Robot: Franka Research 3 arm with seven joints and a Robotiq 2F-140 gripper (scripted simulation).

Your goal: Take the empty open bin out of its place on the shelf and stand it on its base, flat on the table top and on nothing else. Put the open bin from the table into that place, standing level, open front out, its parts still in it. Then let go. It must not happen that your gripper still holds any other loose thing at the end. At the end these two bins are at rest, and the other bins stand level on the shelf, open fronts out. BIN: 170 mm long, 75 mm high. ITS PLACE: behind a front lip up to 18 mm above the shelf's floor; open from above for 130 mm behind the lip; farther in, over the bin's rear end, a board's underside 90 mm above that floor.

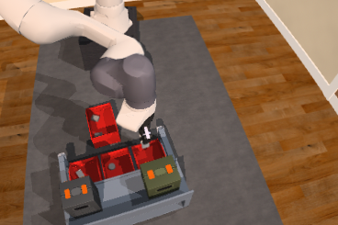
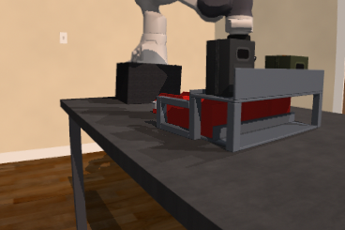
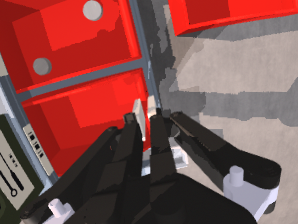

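Right now the shelf lip is 11 cm to the right of my hand, 6 cm below it and 3 cm behind it. Round my hand: grey box (25 cm to the right, 15 cm ahead, 10 cm above); olive box (18 cm ahead, 8 cm above, 2 cm to the right).
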